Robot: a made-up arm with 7 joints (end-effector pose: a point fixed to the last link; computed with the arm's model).
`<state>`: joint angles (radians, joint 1 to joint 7).
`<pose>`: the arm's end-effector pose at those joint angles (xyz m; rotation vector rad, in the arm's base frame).
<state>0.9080 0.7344 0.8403 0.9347 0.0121 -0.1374 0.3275</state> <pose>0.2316 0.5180 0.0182 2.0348 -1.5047 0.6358</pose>
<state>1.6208 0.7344 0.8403 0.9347 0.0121 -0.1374 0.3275</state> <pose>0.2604 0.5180 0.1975 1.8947 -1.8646 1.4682</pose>
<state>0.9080 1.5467 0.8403 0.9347 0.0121 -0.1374 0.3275</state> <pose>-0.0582 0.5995 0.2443 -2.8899 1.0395 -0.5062</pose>
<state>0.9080 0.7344 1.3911 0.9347 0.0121 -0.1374 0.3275</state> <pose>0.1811 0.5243 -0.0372 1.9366 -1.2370 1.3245</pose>
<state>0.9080 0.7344 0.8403 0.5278 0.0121 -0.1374 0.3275</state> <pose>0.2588 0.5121 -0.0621 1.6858 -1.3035 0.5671</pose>
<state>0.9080 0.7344 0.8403 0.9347 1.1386 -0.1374 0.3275</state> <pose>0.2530 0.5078 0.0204 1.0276 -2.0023 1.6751</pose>
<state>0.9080 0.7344 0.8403 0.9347 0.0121 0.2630 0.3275</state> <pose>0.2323 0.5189 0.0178 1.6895 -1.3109 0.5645</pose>
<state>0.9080 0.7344 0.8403 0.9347 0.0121 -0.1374 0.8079</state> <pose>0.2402 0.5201 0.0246 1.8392 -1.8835 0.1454</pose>
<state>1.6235 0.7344 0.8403 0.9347 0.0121 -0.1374 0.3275</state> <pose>0.2603 0.5180 0.1982 1.8937 -1.8658 1.4715</pose>
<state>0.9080 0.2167 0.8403 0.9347 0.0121 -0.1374 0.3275</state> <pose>0.3536 0.3296 -0.0771 1.4376 -1.6356 0.6561</pose>
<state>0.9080 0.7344 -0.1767 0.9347 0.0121 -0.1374 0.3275</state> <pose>0.3388 0.4400 0.0410 1.8660 -1.7280 -0.7003</pose>
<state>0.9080 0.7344 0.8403 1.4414 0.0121 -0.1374 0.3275</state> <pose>0.1784 0.4844 0.1028 2.4786 -1.7441 0.7113</pose>
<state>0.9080 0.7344 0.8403 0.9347 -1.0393 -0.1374 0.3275</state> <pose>0.2172 0.5160 0.0354 2.4387 -0.7028 -0.4375</pose>
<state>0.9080 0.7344 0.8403 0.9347 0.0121 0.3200 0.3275</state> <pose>0.2324 0.5190 0.0177 1.6408 -1.2828 0.5539</pose>
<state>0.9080 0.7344 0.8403 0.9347 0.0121 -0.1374 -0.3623</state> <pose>0.2242 0.5076 0.0092 2.1356 -0.8376 1.2756</pose>
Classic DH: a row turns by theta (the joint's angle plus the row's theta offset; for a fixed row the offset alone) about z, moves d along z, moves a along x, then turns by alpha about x. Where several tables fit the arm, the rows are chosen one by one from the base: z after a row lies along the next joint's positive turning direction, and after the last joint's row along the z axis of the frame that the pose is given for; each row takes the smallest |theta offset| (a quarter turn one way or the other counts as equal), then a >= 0, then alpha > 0; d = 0 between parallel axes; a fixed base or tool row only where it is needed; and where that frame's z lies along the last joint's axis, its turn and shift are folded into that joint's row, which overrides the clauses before.
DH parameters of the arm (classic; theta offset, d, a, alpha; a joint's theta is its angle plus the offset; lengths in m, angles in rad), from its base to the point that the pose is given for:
base (fixed): 0 0.1466 0.0052 1.5708
joint 1: 1.5708 -0.1314 0.021 1.5708
joint 2: 1.5708 -0.0143 0.0276 1.5708
joint 3: -1.5708 -0.3211 0.0225 -1.5708
joint 4: 0 -0.0302 0.0102 1.5708
joint 5: 0 -0.2071 0.0177 1.5708
joint 6: 1.5708 -0.0029 0.0106 1.5708
joint 7: 1.0949 0.0049 0.0172 1.1373
tool (fixed): -2.4163 -0.0169 0 0

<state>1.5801 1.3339 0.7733 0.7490 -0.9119 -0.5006 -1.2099</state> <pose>0.0208 0.6029 0.1515 -1.9008 -0.5897 -1.5882</pose>
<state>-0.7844 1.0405 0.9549 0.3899 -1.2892 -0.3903 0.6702</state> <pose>-0.1524 0.6021 0.0159 0.4935 0.3073 -2.0028</pose>
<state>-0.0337 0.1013 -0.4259 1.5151 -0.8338 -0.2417 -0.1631</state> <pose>0.1628 0.1177 -0.1804 1.6137 -2.1513 -1.0700</pose>
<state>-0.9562 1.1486 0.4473 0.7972 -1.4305 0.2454 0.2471</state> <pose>-0.0319 0.5833 0.0203 0.8188 0.9323 -2.8699</pose>
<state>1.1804 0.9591 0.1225 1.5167 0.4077 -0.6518 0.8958</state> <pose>0.2177 0.4374 0.2434 -1.4308 1.7907 0.4764</pose>
